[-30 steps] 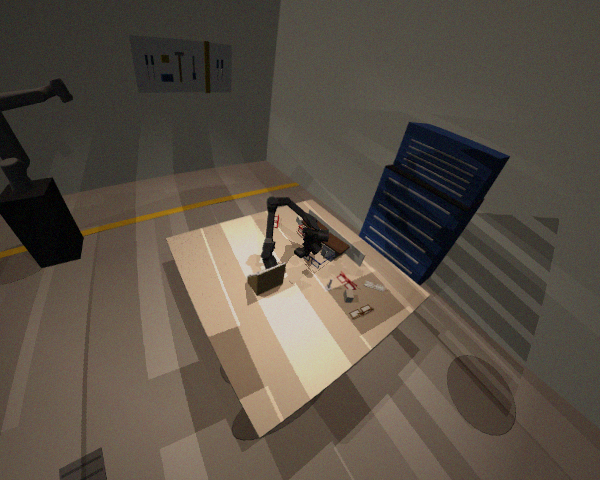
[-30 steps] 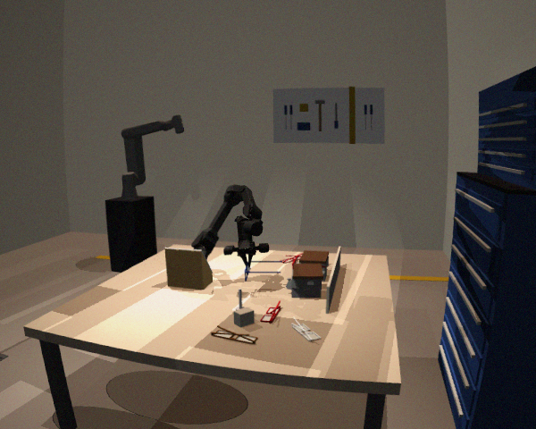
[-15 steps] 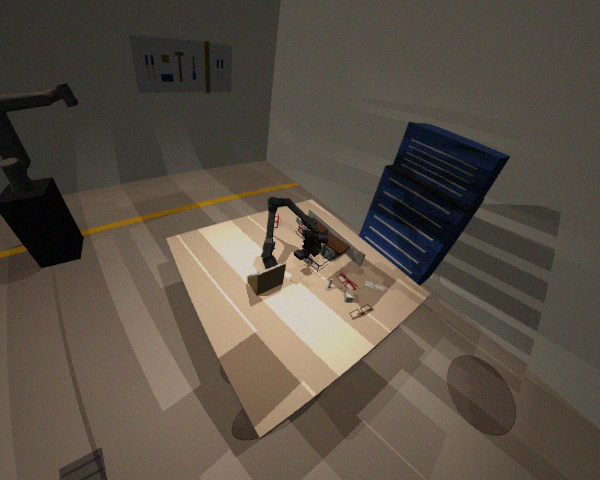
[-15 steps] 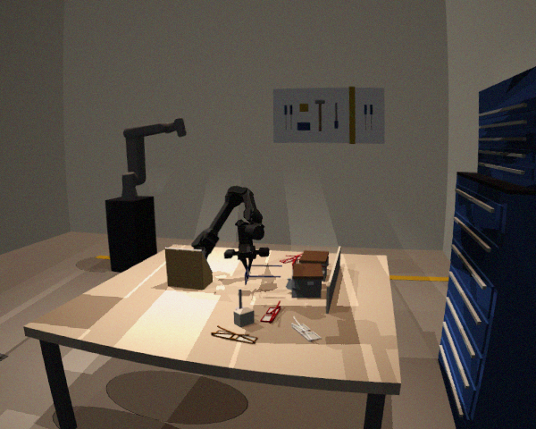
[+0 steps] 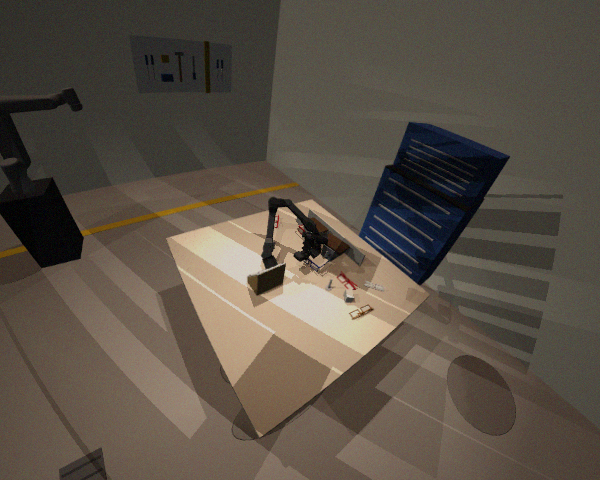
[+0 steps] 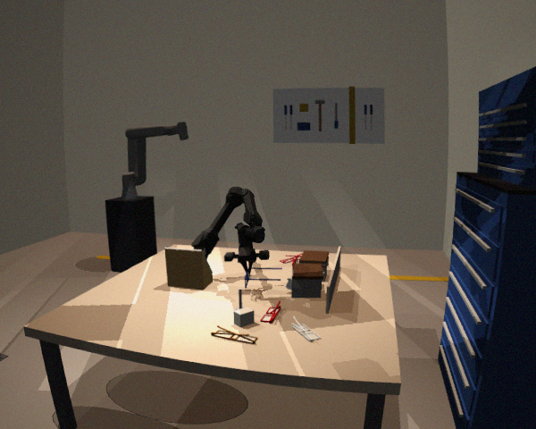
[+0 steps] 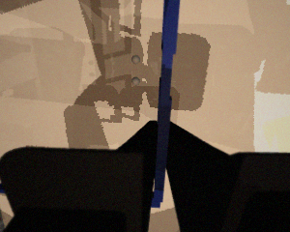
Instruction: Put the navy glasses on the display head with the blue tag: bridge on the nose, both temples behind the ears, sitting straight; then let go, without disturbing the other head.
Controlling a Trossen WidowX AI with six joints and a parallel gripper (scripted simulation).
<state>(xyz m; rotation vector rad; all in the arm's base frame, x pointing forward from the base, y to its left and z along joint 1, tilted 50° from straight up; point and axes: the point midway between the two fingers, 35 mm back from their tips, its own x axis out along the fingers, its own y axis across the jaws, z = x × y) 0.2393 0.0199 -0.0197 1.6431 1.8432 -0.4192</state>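
My gripper tip is 22 cm short of the dark display head, 2 cm to the right of it and 1 cm above it. Also, from my gripper tip: upright panel: 35 cm ahead, 14 cm to the left, 2 cm below.
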